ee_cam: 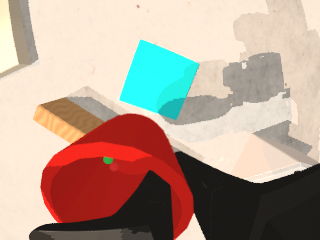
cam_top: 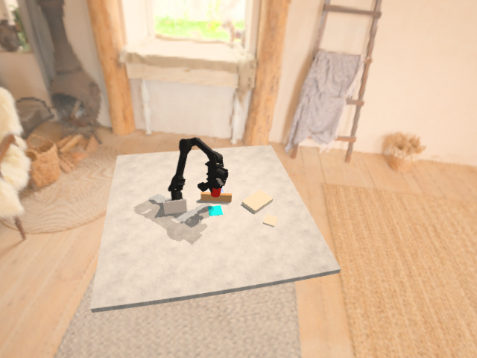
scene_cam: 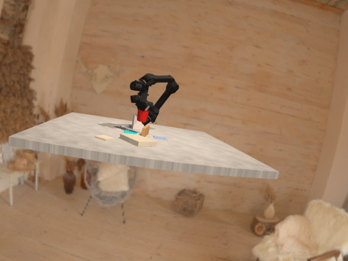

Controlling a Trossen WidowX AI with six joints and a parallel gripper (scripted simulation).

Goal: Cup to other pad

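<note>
The green marble is 4 cm ahead of my gripper tip, 3 cm to the left of it and 2 cm below it. From my gripper tip the other things lie so: red cup: 2 cm ahead, 2 cm to the left; then cyan pad: 2 cm ahead, 4 cm to the right, 13 cm below; then wooden bar: 3 cm ahead, 6 cm to the left, 10 cm below.
</note>
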